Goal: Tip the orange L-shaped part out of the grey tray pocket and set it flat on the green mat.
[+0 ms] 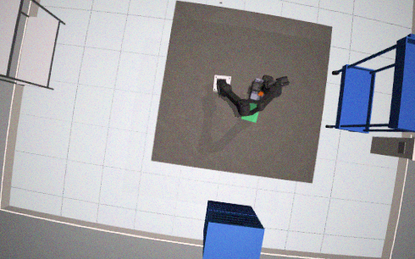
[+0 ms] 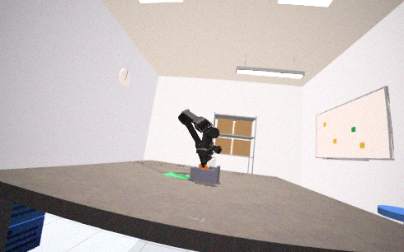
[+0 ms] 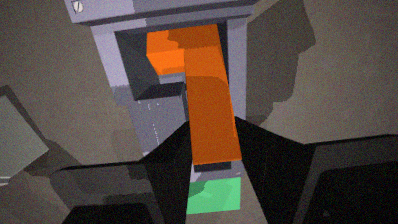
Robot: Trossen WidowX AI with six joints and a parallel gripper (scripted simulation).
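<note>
My gripper tip is 50 mm past the green mat, 140 mm to the left of it and 80 mm above it. The rest, counted from my gripper tip: orange L-shaped part (10 mm behind, 30 mm to the left, 30 mm below).
</note>
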